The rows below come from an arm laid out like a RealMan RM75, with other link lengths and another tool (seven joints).
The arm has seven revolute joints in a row. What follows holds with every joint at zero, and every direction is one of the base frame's.
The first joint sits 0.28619 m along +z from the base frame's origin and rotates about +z.
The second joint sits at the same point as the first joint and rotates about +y.
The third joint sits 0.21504 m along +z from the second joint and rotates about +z.
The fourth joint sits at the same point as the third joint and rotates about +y.
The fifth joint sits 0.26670 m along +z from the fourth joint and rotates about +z.
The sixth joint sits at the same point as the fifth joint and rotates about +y.
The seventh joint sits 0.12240 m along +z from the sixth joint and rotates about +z.
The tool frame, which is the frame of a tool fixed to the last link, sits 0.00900 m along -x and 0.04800 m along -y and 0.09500 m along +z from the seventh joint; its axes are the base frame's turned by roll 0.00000, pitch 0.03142 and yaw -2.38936 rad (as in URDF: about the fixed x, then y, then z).
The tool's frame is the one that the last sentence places.
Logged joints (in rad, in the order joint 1, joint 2, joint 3, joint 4, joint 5, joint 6, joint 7), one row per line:
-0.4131, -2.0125, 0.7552, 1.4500, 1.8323, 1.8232, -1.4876
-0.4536, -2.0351, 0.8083, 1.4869, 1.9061, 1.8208, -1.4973
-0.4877, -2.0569, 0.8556, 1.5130, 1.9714, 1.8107, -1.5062
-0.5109, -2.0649, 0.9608, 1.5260, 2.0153, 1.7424, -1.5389
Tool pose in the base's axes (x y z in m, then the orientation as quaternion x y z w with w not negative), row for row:
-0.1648, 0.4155, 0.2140, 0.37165, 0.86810, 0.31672, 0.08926
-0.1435, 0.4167, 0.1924, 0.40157, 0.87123, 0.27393, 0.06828
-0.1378, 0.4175, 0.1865, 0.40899, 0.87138, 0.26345, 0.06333
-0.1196, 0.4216, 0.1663, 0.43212, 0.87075, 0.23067, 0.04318
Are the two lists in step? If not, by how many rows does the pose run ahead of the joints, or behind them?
The pose runs 2 rows behind the joints: the pose in row i belongs to the joints in row i - 2.
